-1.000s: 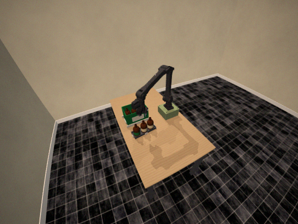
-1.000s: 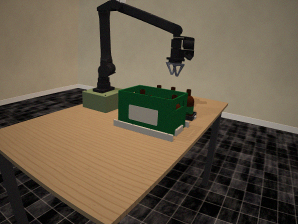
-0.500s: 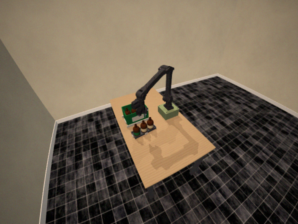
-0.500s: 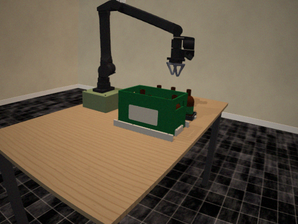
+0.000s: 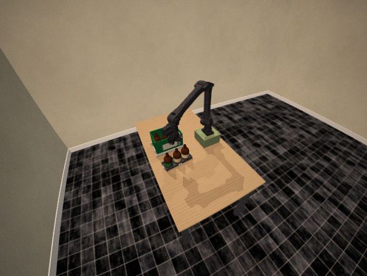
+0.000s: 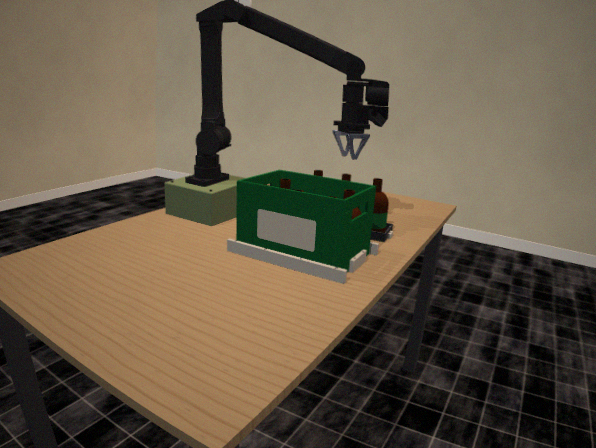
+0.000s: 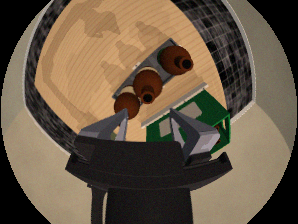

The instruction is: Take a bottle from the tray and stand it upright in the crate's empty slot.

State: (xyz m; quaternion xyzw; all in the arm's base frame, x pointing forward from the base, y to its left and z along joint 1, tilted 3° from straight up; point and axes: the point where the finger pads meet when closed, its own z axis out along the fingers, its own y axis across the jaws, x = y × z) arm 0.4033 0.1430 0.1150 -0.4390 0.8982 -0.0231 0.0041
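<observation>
The brown bottle is 130 mm below my hand. From my hand the other things lie so: green crate: 10 mm ahead, 240 mm to the right, 130 mm below; then dark tray: 200 mm below.
</observation>
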